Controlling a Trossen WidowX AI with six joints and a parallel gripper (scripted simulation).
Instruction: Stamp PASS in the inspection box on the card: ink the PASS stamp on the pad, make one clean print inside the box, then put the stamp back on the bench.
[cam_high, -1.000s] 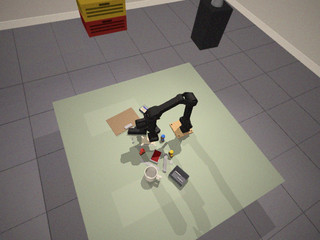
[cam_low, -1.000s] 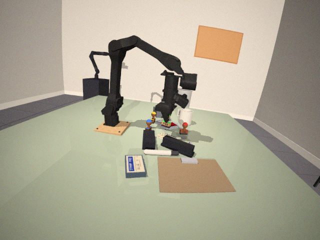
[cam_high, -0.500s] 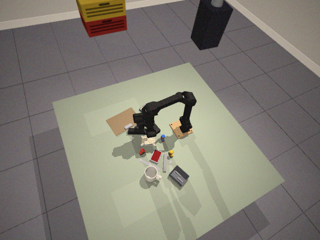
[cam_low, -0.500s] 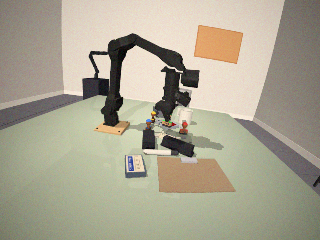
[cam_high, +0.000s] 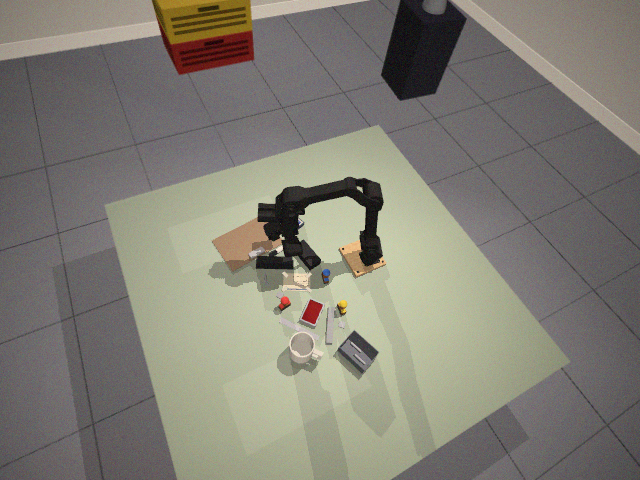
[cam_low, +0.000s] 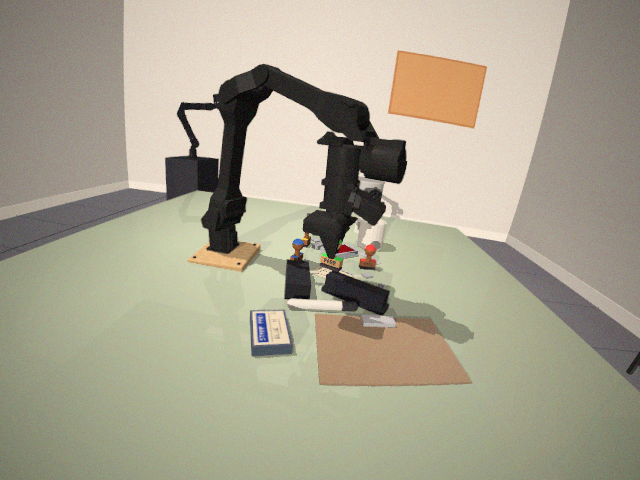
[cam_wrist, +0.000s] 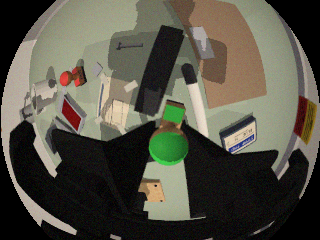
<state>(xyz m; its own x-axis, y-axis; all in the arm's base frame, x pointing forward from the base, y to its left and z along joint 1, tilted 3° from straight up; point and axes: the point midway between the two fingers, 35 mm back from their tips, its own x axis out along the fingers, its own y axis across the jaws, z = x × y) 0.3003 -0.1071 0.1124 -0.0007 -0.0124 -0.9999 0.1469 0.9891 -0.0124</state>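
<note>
Right now the white marker is 8 cm below my gripper tip, 4 cm to the right of it and 2 cm ahead of it. Round my gripper tip: cream card: 11 cm to the left, 10 cm below; then long black block: 8 cm below, 6 cm ahead, 1 cm to the left; then green-knobbed stamp: 1 cm below.
</note>
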